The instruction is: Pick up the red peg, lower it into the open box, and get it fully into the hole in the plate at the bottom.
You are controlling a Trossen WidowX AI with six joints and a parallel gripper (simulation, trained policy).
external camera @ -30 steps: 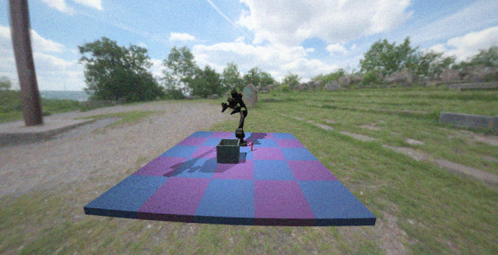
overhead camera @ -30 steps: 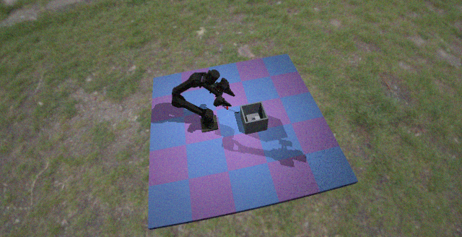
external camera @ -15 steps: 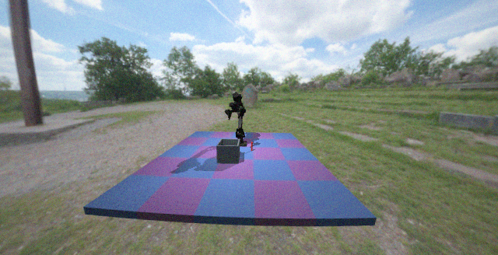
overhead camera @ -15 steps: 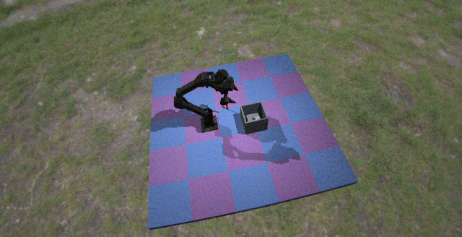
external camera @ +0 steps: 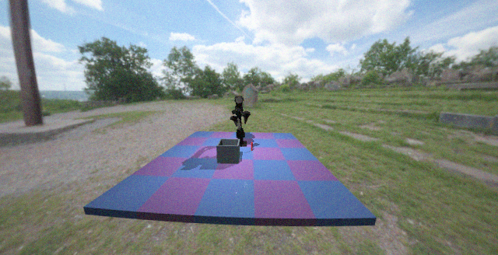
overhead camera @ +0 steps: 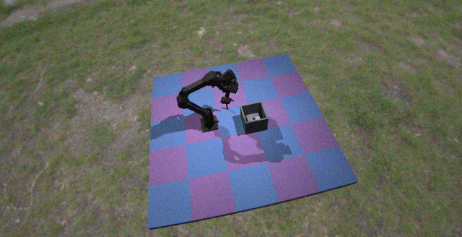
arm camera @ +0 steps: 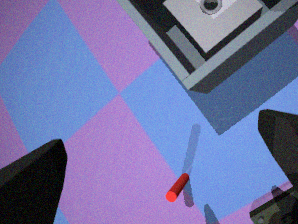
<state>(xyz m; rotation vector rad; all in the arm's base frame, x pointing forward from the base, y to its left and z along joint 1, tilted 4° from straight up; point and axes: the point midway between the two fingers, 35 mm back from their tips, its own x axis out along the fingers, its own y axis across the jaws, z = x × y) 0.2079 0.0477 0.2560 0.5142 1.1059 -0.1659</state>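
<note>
Right now the red peg is 21 cm below my gripper tip, 9 cm to the left of it and 7 cm behind it. Also, from my gripper tip: pale plate (21 cm below, 12 cm ahead, 7 cm to the right).
</note>
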